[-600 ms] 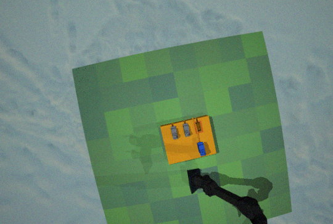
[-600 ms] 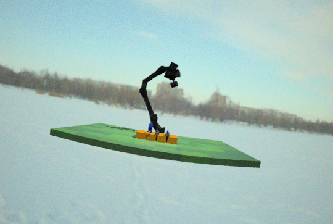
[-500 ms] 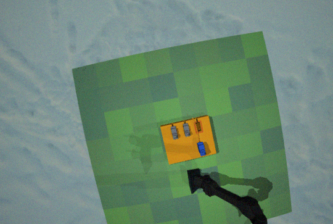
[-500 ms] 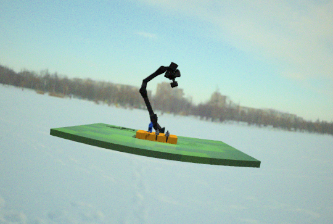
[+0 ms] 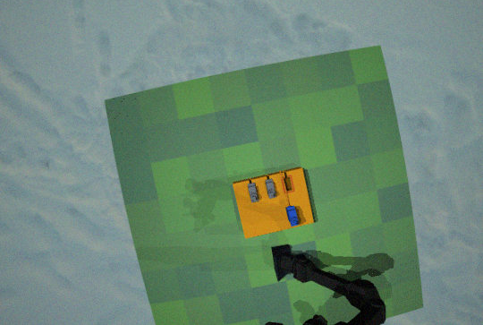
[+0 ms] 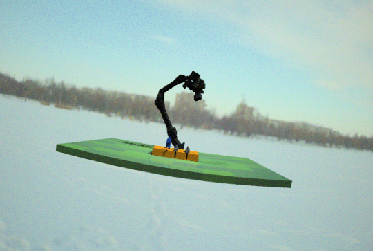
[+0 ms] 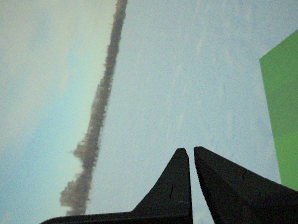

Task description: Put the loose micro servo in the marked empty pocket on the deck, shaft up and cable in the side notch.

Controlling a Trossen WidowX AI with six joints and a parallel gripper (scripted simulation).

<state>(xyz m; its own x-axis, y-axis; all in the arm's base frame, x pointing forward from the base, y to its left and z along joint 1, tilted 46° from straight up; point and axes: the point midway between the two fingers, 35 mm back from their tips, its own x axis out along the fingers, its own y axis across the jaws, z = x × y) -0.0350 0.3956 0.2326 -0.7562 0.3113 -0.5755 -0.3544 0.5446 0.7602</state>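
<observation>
Now: gripper tip 470 mm above the orange deck, 280 mm short of it and 130 mm to the left of it.
</observation>
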